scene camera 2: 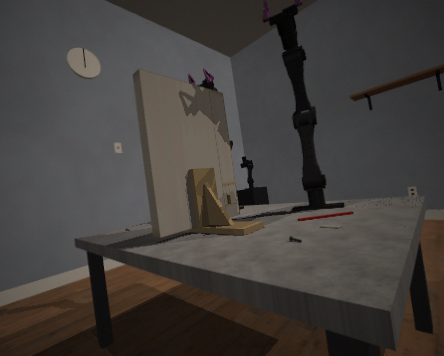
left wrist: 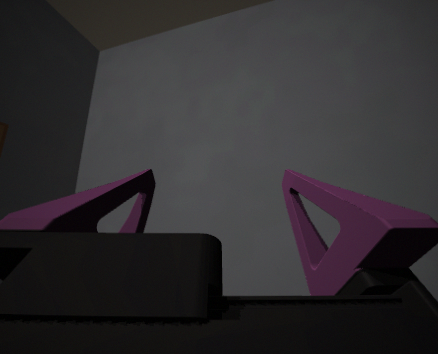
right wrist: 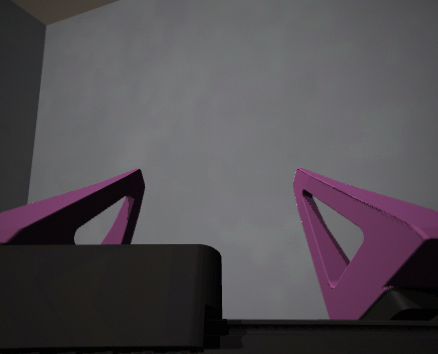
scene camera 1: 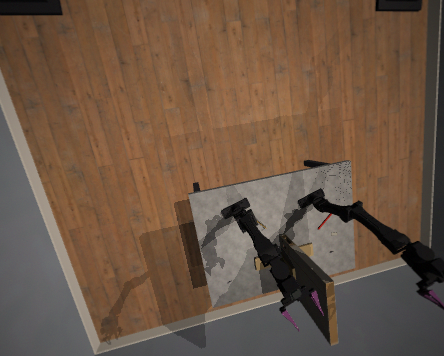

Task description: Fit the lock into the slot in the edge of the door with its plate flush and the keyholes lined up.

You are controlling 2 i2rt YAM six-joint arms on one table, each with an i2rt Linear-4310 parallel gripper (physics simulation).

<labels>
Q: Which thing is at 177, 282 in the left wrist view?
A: My left gripper.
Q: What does my right gripper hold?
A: Nothing.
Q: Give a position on a wooden bracket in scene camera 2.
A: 211, 216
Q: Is my right gripper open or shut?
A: Open.
</labels>
